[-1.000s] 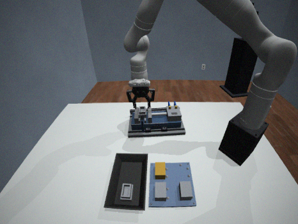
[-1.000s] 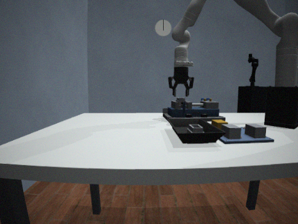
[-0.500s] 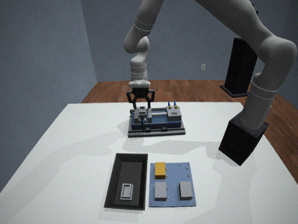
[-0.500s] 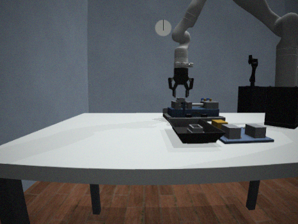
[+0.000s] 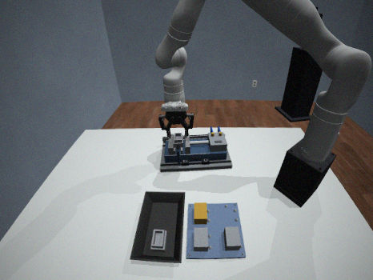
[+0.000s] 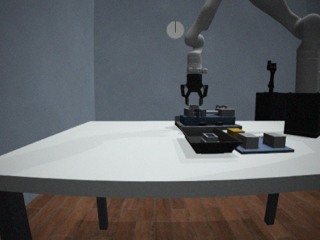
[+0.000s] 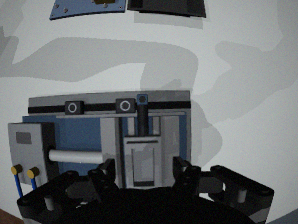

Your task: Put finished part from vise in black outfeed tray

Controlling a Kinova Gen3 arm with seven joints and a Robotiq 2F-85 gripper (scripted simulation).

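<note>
The blue vise lies 9 cm below my hand, 7 cm behind it and 1 cm to the left of it. Also, from my hand: blue plate: 37 cm to the left, 12 cm below, 6 cm behind; then yellow block: 32 cm to the left, 10 cm below, 3 cm behind.
</note>
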